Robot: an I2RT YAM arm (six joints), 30 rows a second.
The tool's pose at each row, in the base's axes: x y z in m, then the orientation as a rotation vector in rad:
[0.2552 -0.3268 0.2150 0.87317 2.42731 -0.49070]
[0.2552 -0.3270 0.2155 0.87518 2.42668 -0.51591]
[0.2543 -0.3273 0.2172 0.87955 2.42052 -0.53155]
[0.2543 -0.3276 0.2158 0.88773 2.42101 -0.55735]
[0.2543 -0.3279 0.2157 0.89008 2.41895 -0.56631]
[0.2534 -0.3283 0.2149 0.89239 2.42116 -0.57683]
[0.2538 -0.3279 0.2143 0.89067 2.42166 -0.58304]
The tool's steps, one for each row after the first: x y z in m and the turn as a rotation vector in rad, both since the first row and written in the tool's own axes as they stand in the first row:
[-0.0004 -0.0002 -0.0003 0.01836 -0.00212 -0.00400]
[-0.0009 -0.0013 -0.0018 0.03000 -0.00723 -0.00244]
[-0.0002 -0.0013 -0.0006 0.05064 -0.00571 -0.00331]
[-0.0003 -0.0015 -0.0003 0.05745 -0.00729 -0.00308]
[0.0005 -0.0023 0.0002 0.06579 -0.00521 -0.00483]
[0.0008 -0.0016 0.0006 0.06979 -0.00587 -0.00742]

